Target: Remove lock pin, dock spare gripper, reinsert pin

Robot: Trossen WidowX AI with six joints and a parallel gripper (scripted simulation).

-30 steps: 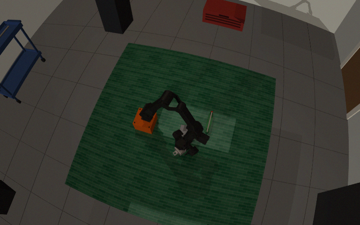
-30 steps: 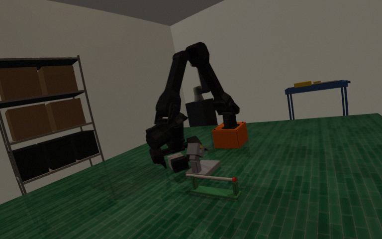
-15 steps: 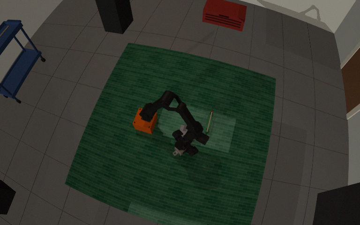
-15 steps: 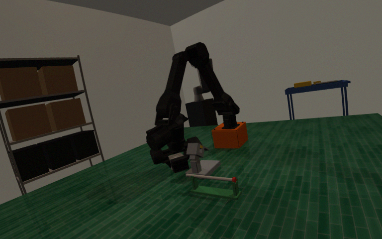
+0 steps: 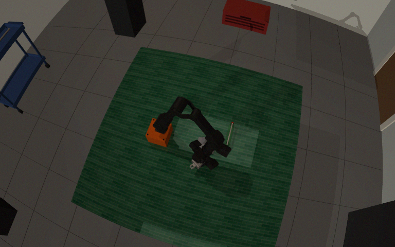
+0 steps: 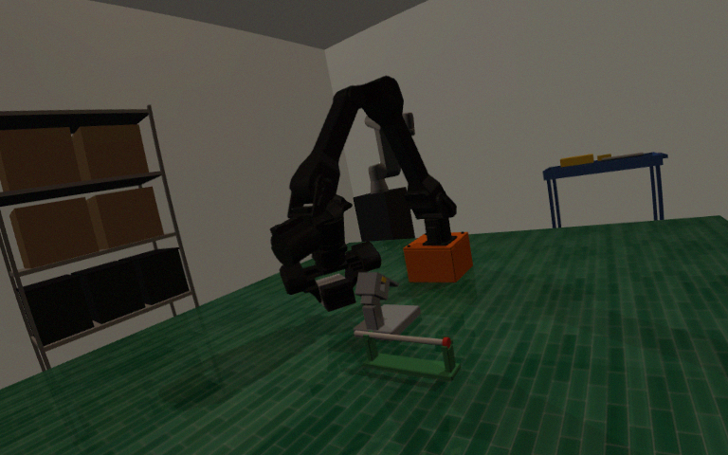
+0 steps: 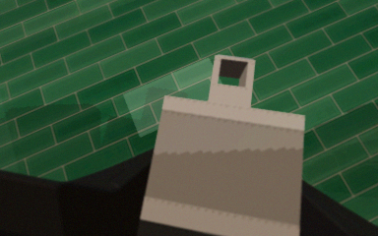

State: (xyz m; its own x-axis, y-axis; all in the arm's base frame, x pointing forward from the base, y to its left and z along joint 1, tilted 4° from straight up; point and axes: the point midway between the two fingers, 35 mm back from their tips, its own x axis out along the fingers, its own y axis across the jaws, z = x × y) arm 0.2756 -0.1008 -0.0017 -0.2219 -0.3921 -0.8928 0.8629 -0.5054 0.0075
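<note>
Now: gripper tip 130 mm to the right of the grey mount, 20 mm short of it and 10 mm below it. Also, from my gripper tip: green cradle 250 mm to the left, 110 mm ahead, 20 mm below; then spare gripper 20 mm above.
</note>
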